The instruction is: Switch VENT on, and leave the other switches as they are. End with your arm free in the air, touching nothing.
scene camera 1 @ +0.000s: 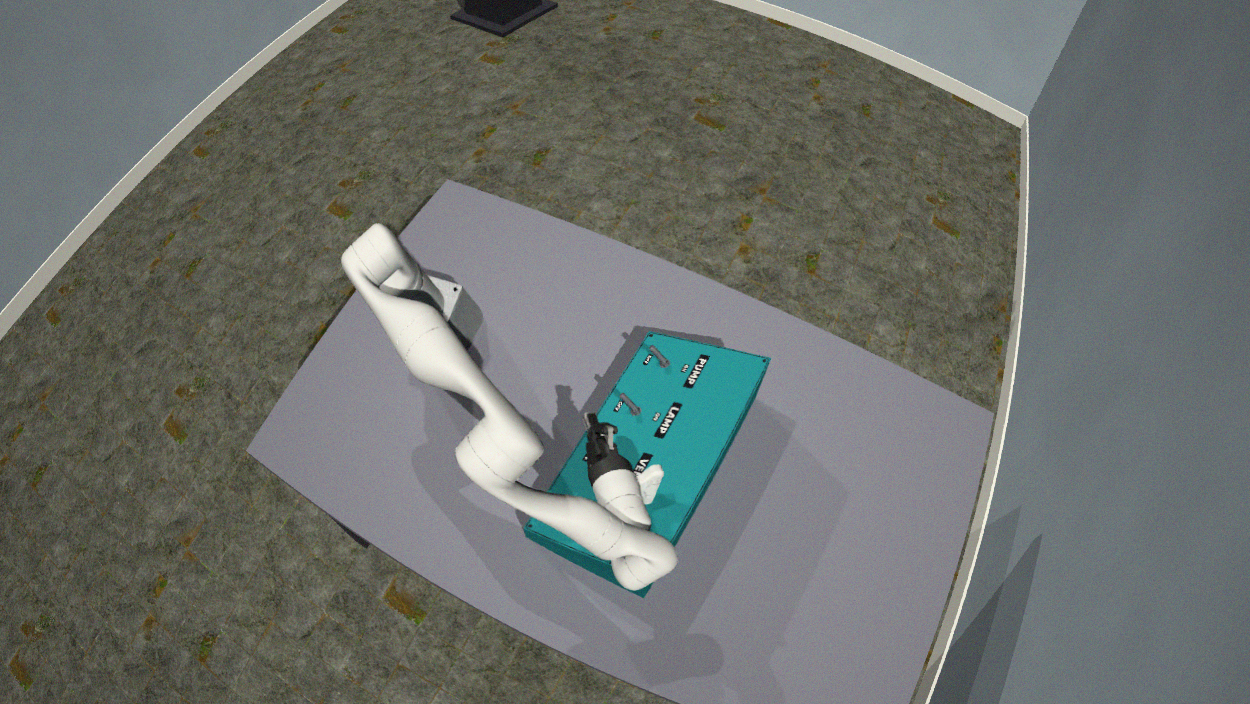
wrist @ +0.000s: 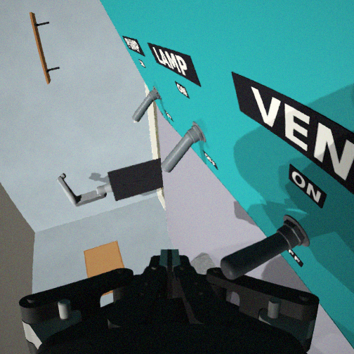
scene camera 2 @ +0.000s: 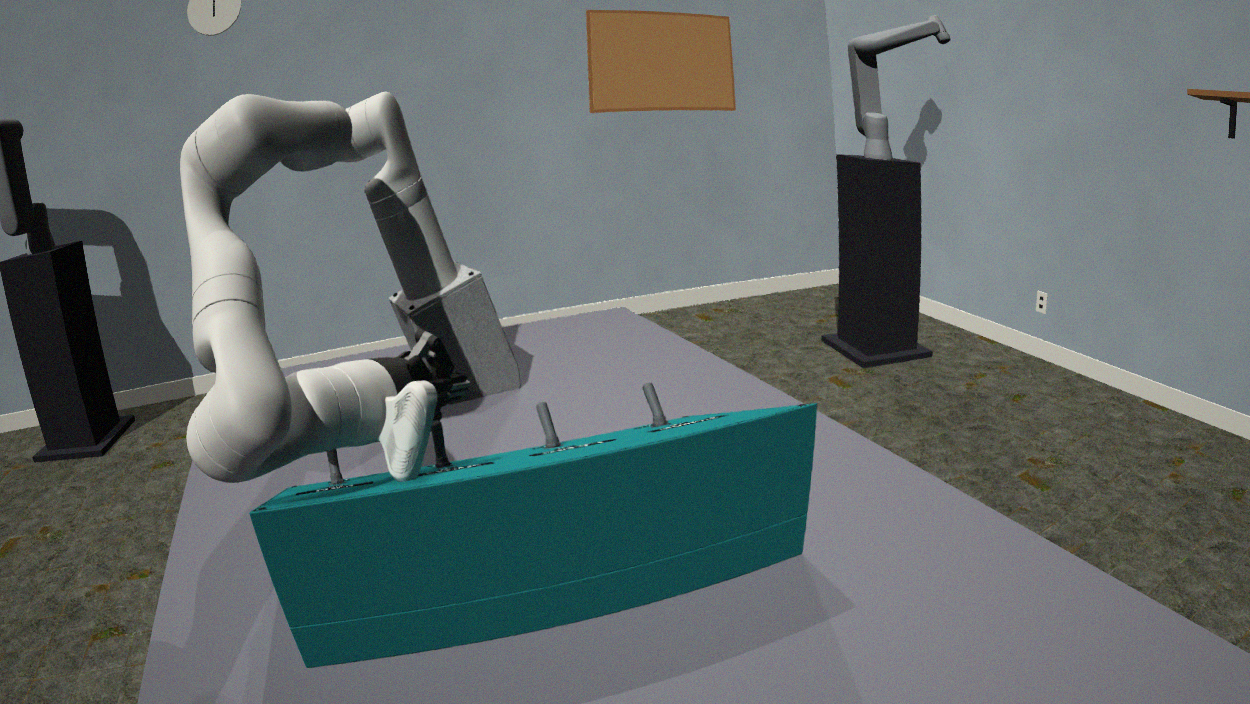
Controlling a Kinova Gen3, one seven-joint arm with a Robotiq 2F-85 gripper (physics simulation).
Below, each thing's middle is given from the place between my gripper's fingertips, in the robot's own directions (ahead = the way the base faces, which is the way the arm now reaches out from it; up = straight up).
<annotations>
My hand is 12 cm short of the teal switch panel [scene camera 2: 478, 549], 7 cm above it and 4 cm to the right of it.
</annotations>
